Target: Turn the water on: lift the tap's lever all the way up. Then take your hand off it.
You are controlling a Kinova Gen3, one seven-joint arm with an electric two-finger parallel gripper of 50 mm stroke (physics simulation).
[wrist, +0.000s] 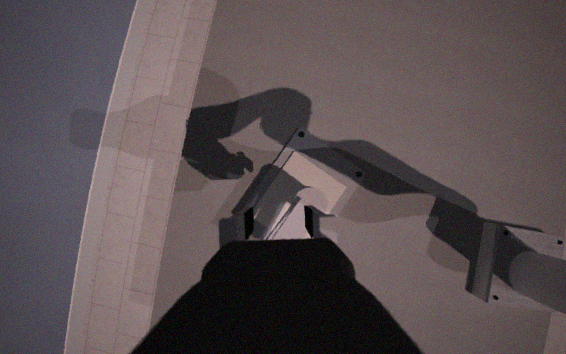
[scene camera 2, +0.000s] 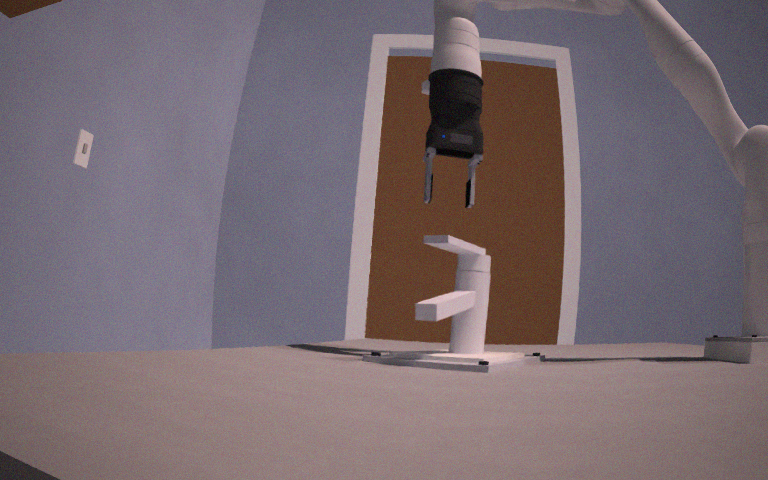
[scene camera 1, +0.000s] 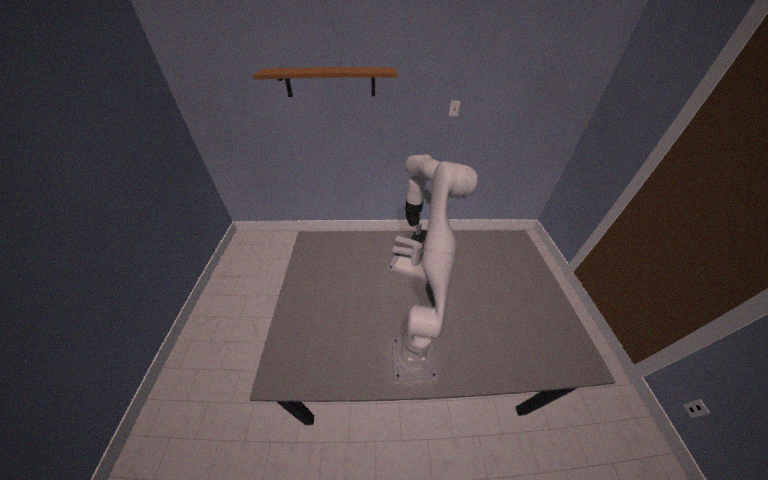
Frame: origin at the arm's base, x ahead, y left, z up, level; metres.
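Where they show: gripper, fingertip midpoint: [wrist: 279,217] [scene camera 2: 448,203] [scene camera 1: 415,229]; arm's base, link origin: [wrist: 527,273] [scene camera 2: 766,335] [scene camera 1: 412,357].
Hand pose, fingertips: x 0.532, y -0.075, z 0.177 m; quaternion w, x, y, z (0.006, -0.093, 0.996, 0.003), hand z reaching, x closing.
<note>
Each offset is from my fingertips to the top centre of the thing. "spot": to the spot under its first point. Level surfaces: height alone.
The white tap @[spot: dz -0.085, dx -0.063, dy -0.003 m] [scene camera 1: 416,253] [scene camera 2: 470,311] [wrist: 316,196] stands upright on its square base plate [scene camera 1: 403,266] [scene camera 2: 419,361] [wrist: 320,175]. Its flat lever @[dz -0.057, dx -0.014, dy +0.040 m] [scene camera 1: 406,241] [scene camera 2: 453,243] juts from the top of the body, above the spout @[dz -0.113, dx -0.008, dy +0.052 m] [scene camera 1: 400,250] [scene camera 2: 444,306]. In scene camera 2 the lever's free end shows slightly higher than its root. My gripper [scene camera 1: 417,230] [scene camera 2: 448,204] [wrist: 279,217] is open and empty, pointing down. Its fingertips hang a short way above the lever, apart from it. In the wrist view the fingers and gripper body hide part of the tap.
The arm's own base [scene camera 1: 403,370] [scene camera 2: 727,349] stands on the grey table @[dz -0.213 m] [scene camera 1: 339,316] [scene camera 2: 283,413], on the near side in scene camera 1. Behind the tap is the wall [scene camera 1: 351,152], with a wooden shelf [scene camera 1: 328,73] high up. The arm's shadow falls across the table.
</note>
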